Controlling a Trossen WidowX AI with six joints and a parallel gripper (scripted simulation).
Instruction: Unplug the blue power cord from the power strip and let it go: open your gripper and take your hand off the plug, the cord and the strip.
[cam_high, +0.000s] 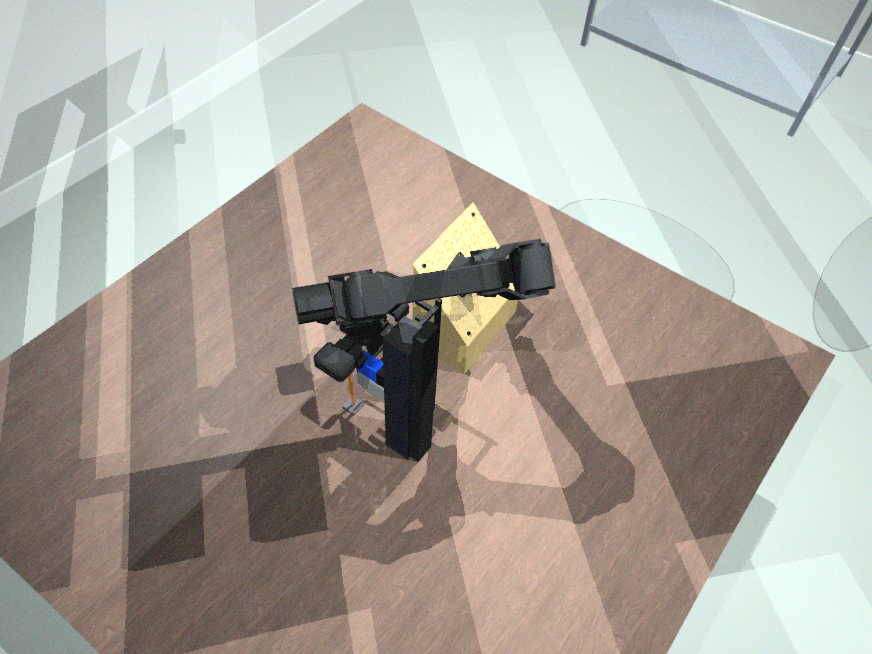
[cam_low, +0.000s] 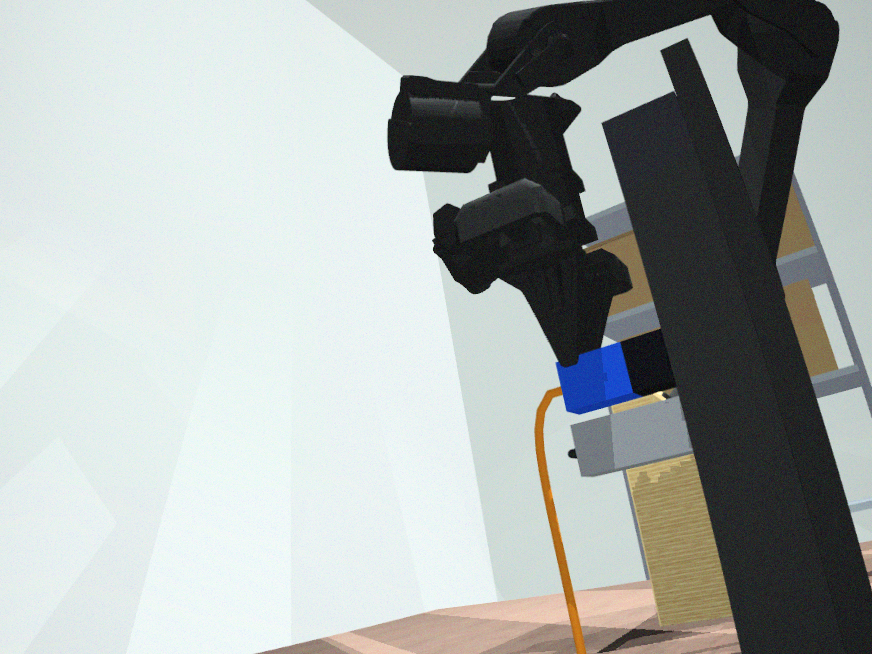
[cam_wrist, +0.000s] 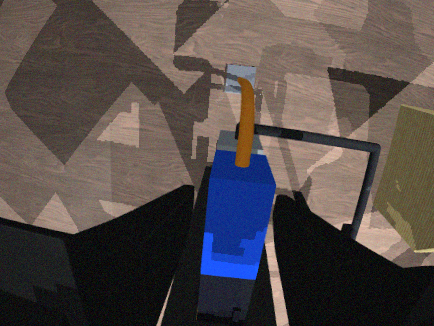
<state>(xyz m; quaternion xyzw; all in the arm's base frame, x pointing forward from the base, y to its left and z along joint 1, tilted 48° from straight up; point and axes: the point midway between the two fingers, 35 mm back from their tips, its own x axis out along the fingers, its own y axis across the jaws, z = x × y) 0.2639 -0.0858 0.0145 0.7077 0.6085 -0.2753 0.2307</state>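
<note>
The blue plug lies 3 cm to the left of my gripper tip.
</note>
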